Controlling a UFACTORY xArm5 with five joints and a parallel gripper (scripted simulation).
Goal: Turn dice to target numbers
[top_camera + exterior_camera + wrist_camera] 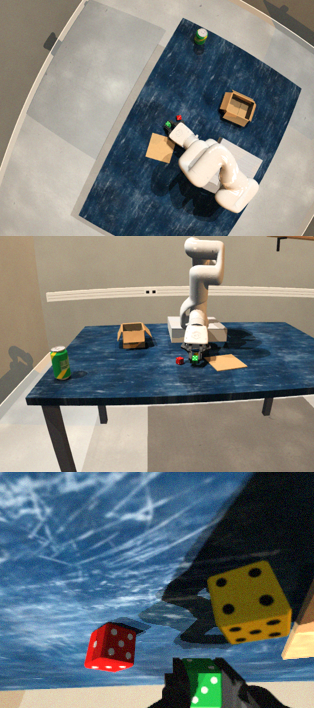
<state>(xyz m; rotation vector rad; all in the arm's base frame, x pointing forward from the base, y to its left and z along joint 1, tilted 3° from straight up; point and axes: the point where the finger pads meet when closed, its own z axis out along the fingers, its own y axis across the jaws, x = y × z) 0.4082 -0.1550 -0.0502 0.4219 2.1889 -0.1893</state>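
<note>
The green die is 1 cm ahead of my hand and 1 cm below it. From my hand the other things lie so: red die 4 cm behind, 6 cm to the right, 2 cm below; then mat 14 cm to the left, 3 cm below; then yellow die 7 cm behind, 3 cm to the left, 2 cm below.
</note>
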